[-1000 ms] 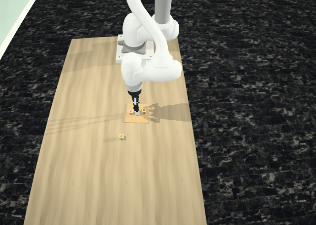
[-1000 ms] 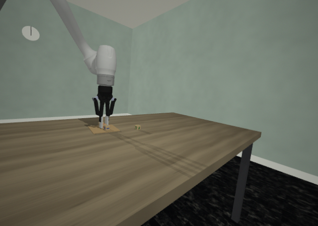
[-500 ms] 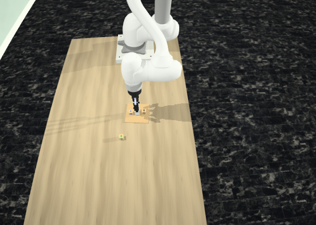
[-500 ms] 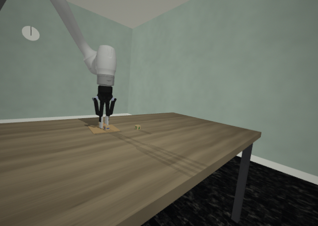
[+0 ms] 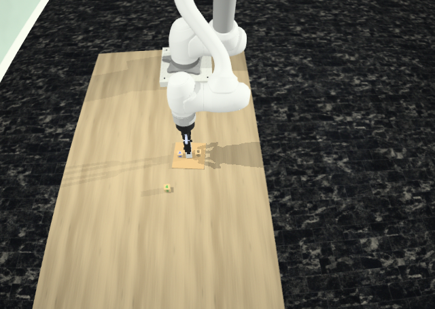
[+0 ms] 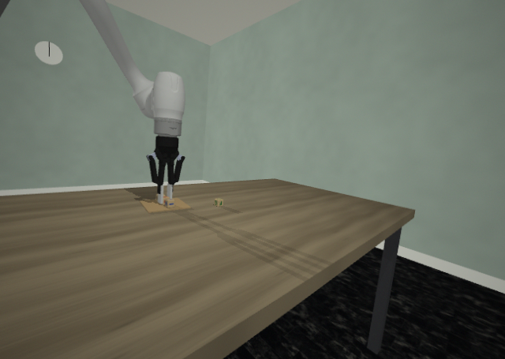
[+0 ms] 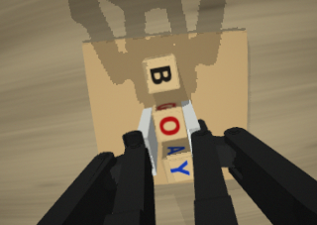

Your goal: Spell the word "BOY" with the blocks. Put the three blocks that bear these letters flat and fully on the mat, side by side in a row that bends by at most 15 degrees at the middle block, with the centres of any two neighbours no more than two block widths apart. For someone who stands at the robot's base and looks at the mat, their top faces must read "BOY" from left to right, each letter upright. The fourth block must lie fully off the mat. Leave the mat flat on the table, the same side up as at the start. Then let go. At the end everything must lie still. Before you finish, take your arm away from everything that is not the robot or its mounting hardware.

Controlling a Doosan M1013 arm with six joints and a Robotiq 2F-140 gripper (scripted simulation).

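Right now my hand is 40 mm above the tan square mat.
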